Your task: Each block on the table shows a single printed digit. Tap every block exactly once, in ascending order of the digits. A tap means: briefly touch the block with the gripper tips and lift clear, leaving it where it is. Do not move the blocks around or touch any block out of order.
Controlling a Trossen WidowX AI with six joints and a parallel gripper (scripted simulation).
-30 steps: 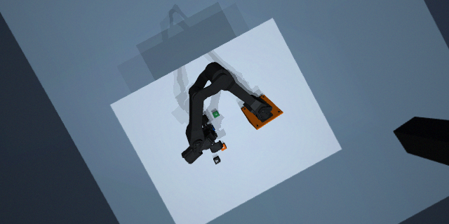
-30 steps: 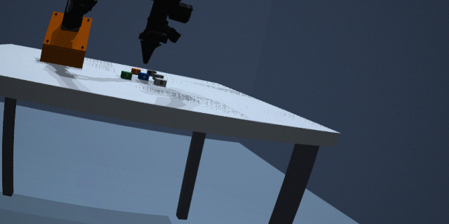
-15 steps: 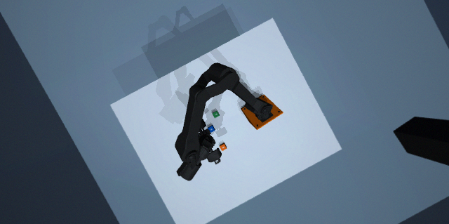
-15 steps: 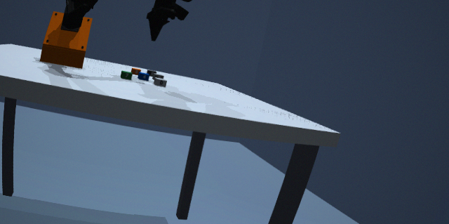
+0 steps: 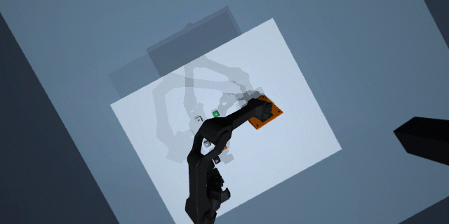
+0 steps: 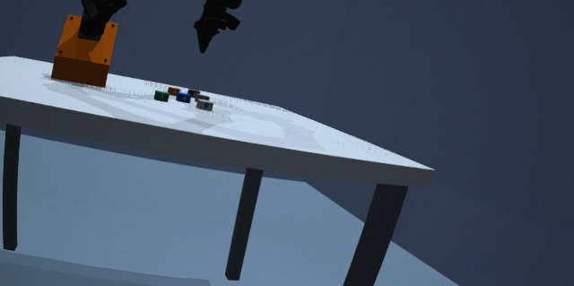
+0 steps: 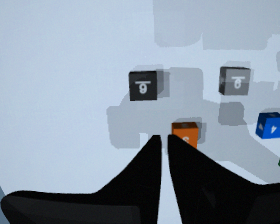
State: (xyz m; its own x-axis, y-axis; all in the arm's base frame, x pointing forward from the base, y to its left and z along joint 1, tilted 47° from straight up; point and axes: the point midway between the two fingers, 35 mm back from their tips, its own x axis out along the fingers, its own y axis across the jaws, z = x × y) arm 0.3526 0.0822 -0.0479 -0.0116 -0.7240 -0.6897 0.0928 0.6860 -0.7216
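Right now my gripper tip is 10 mm short of the black block, 10 mm to the right of it and 120 mm above it. Round my gripper tip: orange block (70 mm behind, 30 mm to the right, 120 mm below); then grey block (100 mm to the right, 120 mm below); then blue block (70 mm behind, 160 mm to the right, 120 mm below).
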